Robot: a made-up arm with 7 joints. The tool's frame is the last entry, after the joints.
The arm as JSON. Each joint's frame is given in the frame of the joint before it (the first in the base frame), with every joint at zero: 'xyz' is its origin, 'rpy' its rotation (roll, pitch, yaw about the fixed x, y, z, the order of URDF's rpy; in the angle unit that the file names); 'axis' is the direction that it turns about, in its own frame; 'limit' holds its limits. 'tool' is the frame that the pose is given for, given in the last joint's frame.
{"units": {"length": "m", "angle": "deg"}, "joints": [
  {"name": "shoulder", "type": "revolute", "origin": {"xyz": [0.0, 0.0, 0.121], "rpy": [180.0, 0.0, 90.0]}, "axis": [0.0, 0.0, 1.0], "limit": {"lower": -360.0, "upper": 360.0}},
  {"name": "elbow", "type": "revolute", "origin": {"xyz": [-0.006, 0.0, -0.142], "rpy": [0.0, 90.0, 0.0]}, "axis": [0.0, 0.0, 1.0], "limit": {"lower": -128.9, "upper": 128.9}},
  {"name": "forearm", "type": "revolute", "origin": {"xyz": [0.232, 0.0, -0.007], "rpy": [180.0, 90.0, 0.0]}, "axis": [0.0, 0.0, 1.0], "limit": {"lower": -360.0, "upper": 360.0}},
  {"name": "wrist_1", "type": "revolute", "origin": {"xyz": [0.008, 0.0, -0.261], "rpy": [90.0, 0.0, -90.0]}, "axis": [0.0, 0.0, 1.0], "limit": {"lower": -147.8, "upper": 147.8}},
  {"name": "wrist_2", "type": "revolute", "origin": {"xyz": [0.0, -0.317, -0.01], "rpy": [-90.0, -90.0, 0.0]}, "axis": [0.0, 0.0, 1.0], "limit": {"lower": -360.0, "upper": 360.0}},
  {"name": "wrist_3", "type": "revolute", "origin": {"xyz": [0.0, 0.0, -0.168], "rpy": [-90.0, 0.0, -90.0]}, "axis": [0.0, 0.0, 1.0], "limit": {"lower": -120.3, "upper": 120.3}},
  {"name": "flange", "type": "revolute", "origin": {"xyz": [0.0, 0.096, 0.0], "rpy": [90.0, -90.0, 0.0]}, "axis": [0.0, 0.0, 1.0], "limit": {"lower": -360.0, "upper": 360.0}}
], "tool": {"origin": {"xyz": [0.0, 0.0, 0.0], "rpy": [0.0, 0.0, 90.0]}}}
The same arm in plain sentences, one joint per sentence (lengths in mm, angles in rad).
The arm has seven revolute joints in a row. What follows holds with every joint at zero, and every direction is one of the base frame's. Joint 1 sits 121 mm along +z from the base frame's origin and turns about -z, from -6.2832 to 6.2832 rad. Joint 2 sits 6 mm along -y and 142 mm along +z from joint 1 and turns about +y, from -2.2497 to 2.2497 rad. Joint 3 sits 7 mm along -y and 232 mm along +z from joint 2 and turns about -z, from -6.2832 to 6.2832 rad. Joint 4 sits 8 mm along -y and 261 mm along +z from joint 3 and turns about +y, from -2.5796 to 2.5796 rad. Joint 5 sits 10 mm along -y and 317 mm along +z from joint 4 and turns about -z, from -6.2832 to 6.2832 rad. Joint 6 sits 168 mm along +z from joint 5 and turns about +y, from -2.0996 to 2.0996 rad. Joint 7 sits 96 mm along +z from joint 6 and turns about -z, from -6.2832 to 6.2832 rad. The tool frame, which is the frame that the pose is given for, sits at the same point as joint 7; its axes are the base frame's turned by roll 3.1416, pitch 0 and yaw 0 rad (as in URDF: about the fixed x, then y, then z).
